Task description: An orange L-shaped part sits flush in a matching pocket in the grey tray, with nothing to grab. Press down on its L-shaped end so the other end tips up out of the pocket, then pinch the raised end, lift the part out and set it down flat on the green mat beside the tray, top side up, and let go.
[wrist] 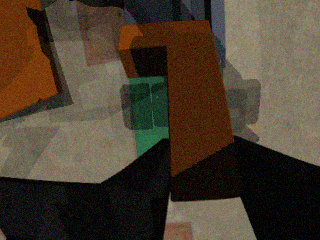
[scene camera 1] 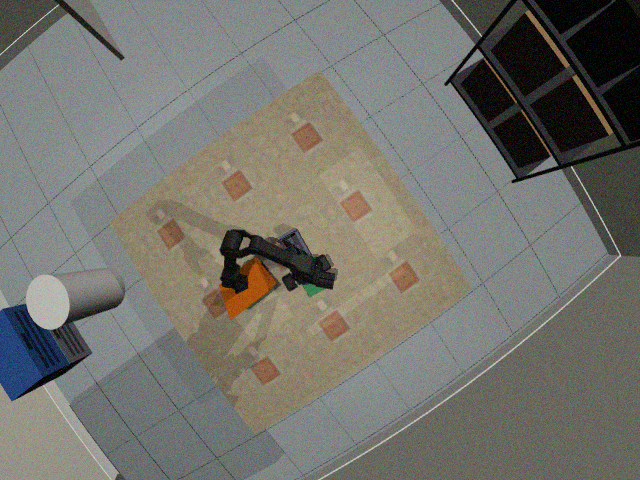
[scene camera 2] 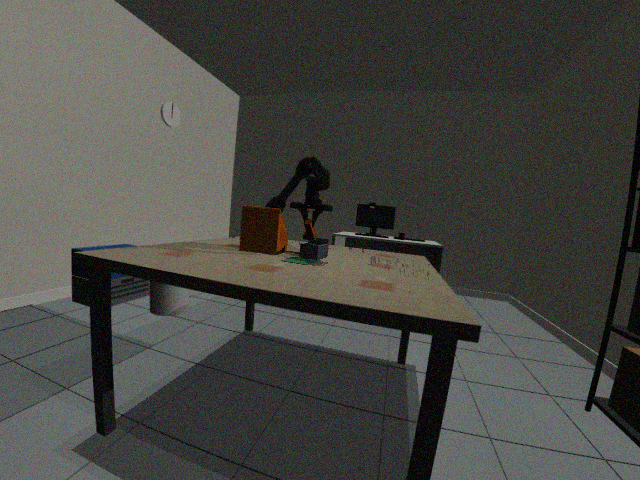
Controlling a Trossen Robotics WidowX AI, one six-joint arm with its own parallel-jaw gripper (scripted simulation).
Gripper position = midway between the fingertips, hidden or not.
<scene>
My gripper (wrist: 198, 145) holds an orange L-shaped part. Further things: a green mat (wrist: 149, 98).
</scene>
